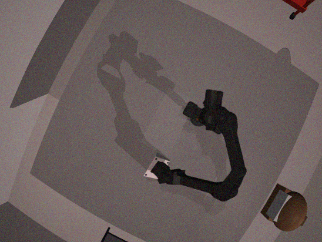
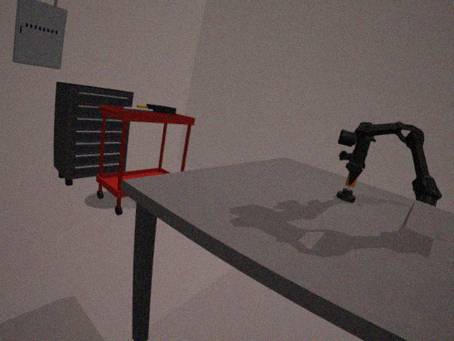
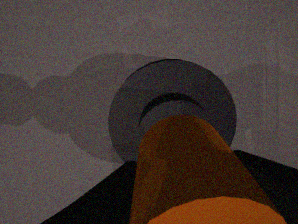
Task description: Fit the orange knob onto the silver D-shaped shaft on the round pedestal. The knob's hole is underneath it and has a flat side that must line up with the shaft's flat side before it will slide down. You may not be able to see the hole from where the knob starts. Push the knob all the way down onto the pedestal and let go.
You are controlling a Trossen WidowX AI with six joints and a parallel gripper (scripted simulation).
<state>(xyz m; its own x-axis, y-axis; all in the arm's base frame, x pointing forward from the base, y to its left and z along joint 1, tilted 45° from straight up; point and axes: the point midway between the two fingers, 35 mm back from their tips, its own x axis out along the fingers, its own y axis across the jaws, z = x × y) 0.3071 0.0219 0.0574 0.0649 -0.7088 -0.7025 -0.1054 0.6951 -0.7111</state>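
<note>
Now: gripper tip 3 cm below the orange knob. Round my gripper tip: dark round pedestal (4 cm below).
</note>
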